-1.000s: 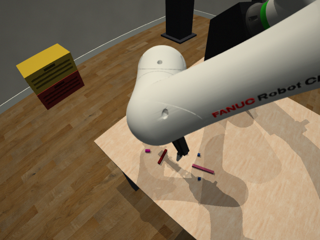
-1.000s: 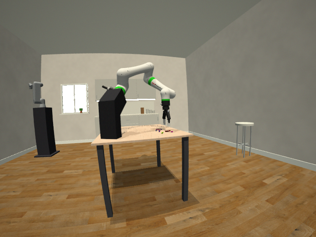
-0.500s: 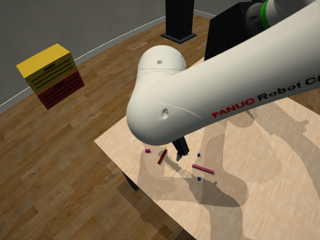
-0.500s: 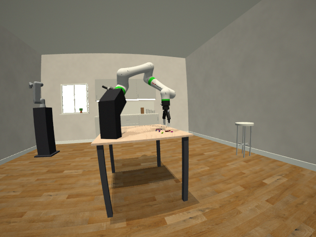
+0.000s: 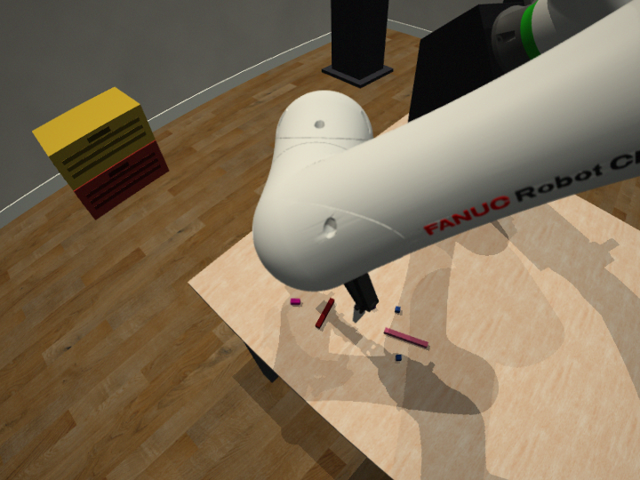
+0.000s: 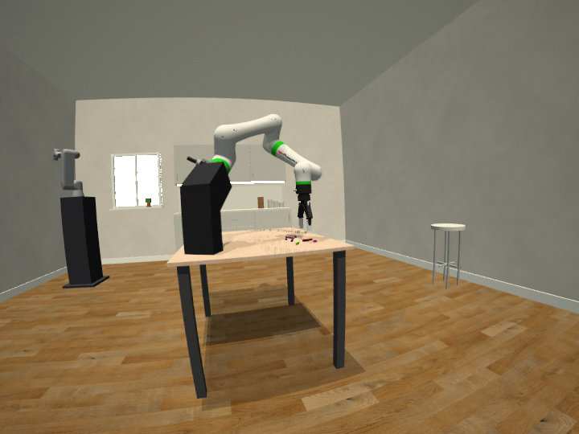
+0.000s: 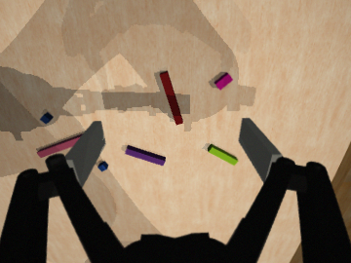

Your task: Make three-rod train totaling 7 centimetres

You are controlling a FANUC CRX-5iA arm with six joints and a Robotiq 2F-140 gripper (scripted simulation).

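The blue cube lies 100 mm behind my hand, 100 mm to the left of it and 70 mm below it. The rest, counted from my hand: magenta rod: 40 mm ahead, 60 mm to the right, 70 mm below; then red rod: 10 mm ahead, 70 mm below; then purple rod: 80 mm behind, 40 mm to the left, 70 mm below.
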